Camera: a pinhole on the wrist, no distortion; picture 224 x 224 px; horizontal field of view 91.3 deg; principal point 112.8 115.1 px. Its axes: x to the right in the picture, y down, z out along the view. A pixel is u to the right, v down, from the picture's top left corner.
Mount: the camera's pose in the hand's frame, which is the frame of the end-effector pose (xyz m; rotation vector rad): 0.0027 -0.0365 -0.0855 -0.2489 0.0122 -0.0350
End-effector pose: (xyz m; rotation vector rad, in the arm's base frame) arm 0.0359 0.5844 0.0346 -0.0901 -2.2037 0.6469
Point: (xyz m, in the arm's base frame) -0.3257 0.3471 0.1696
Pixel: 203 28
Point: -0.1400 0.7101 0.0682
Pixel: 213 188
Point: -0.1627 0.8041 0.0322
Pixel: outside the picture
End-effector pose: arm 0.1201 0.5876 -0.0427 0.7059 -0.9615 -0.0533
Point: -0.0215 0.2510 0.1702
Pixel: 160 71
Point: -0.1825 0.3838 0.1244
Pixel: 114 100
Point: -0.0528 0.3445 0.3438
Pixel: 168 115
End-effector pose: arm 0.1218 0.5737 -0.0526 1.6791 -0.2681 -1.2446
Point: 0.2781 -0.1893 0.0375
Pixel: 216 207
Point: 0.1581 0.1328 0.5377
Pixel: outside the picture
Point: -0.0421 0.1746 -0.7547
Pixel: outside the picture
